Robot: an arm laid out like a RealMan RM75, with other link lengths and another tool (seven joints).
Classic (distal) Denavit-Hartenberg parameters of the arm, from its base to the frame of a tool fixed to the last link. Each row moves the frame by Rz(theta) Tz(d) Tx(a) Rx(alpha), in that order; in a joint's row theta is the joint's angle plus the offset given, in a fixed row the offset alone. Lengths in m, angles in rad.
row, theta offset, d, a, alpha
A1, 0, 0.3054, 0, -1.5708
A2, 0, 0, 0, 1.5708
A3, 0, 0.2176, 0, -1.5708
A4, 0, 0, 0, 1.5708
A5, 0, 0.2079, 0, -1.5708
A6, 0, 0, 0, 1.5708
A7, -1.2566, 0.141, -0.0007, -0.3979
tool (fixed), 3.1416, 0.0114, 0, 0
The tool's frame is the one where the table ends.
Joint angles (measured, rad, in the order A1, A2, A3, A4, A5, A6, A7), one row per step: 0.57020, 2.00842, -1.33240, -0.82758, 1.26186, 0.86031, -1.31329; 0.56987, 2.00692, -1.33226, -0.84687, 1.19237, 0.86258, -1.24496; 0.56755, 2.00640, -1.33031, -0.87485, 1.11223, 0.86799, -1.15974; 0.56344, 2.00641, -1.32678, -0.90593, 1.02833, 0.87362, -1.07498; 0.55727, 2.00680, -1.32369, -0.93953, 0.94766, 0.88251, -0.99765; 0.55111, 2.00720, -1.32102, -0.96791, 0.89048, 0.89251, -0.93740; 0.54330, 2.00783, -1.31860, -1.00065, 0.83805, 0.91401, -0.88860; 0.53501, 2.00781, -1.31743, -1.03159, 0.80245, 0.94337, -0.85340; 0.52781, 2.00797, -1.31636, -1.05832, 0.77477, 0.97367, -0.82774; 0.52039, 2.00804, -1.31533, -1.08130, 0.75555, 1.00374, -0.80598; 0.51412, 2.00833, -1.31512, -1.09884, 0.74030, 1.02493, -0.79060; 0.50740, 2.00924, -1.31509, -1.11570, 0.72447, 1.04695, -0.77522
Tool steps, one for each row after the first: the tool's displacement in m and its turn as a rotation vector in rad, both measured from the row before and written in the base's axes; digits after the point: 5 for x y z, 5 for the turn. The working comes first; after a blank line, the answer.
Tool pose at each row, in the base's axes (x y z in m, rotation vector in rad; the steps are taken from these numbers as rounded here): 0.20527, 0.39110, 0.05912, -0.90221, 2.65308, 0.27881; 0.20839, 0.39132, 0.06116, -0.85929, 2.63915, 0.24985; 0.21118, 0.39172, 0.06458, -0.80349, 2.62643, 0.22607; 0.21444, 0.39236, 0.06924, -0.74513, 2.60730, 0.21044; 0.21752, 0.39264, 0.07447, -0.69259, 2.58401, 0.19946; 0.21930, 0.39263, 0.07900, -0.64998, 2.57050, 0.19602; 0.22024, 0.39135, 0.08331, -0.62080, 2.55527, 0.18399; 0.22024, 0.38888, 0.08656, -0.60219, 2.54777, 0.16534; 0.22013, 0.38608, 0.08901, -0.58923, 2.54188, 0.14391; 0.22017, 0.38288, 0.09081, -0.57534, 2.54180, 0.12213; 0.22047, 0.38042, 0.09221, -0.56490, 2.53952, 0.10673; 0.22112, 0.37759, 0.09329, -0.55267, 2.53739, 0.08917

0.00312, 0.00022, 0.00204, -0.00481, -0.02962, -0.03097; 0.00279, 0.00040, 0.00342, 0.00035, -0.02879, -0.03971; 0.00326, 0.00064, 0.00466, 0.00770, -0.03209, -0.04002; 0.00308, 0.00028, 0.00523, 0.01043, -0.03303, -0.03534; 0.00178, -0.00001, 0.00453, 0.01060, -0.01990, -0.02877; 0.00094, -0.00128, 0.00431, 0.00219, -0.02126, -0.02096; 0.00000, -0.00247, 0.00325, -0.00663, -0.01375, -0.01578; -0.00011, -0.00280, 0.00245, -0.01029, -0.01187, -0.01259; 0.00004, -0.00320, 0.00180, -0.01166, -0.00634, -0.01403; 0.00030, -0.00246, 0.00140, -0.00769, -0.00659, -0.01010; 0.00065, -0.00283, 0.00108, -0.00884, -0.00699, -0.01183
